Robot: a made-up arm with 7 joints.
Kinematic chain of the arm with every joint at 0, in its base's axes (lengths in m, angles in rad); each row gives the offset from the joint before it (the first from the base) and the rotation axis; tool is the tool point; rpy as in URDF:
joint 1: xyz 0 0 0.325 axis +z
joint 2: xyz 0 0 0 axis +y
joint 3: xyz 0 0 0.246 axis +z
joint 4: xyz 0.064 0 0 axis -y
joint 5: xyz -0.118 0 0.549 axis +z
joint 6: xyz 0 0 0 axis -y
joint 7: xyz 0.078 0 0 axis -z
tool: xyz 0 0 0 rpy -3.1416 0 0
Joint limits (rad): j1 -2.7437..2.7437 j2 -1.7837..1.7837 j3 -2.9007..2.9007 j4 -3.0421..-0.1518 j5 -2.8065..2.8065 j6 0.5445..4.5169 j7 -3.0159..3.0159
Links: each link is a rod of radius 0.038 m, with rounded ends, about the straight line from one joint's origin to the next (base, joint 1, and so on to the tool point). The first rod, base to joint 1, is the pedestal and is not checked.
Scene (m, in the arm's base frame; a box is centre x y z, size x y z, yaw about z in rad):
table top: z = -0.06
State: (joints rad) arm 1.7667 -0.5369 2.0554 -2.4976 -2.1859 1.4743 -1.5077
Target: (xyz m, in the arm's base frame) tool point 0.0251 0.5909 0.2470
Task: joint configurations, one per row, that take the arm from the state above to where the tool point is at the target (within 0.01 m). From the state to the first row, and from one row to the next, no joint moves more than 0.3 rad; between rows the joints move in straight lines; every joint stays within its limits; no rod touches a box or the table.
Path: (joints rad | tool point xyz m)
1: 1.4692 -0.4378 1.7898 -2.4711 -2.1852 1.4498 -1.5077 | -0.5388 0.0246 0.1253
2: 1.1717 -0.3387 1.5241 -2.4445 -2.1845 1.4252 -1.5077 | -0.4835 0.2958 0.1914
3: 0.8742 -0.2395 1.2585 -2.4180 -2.1838 1.4007 -1.5077 | -0.2780 0.5116 0.2333
4: 0.5767 -0.1404 0.9928 -2.3914 -2.1831 1.3762 -1.5077 | 0.0251 0.5909 0.2470

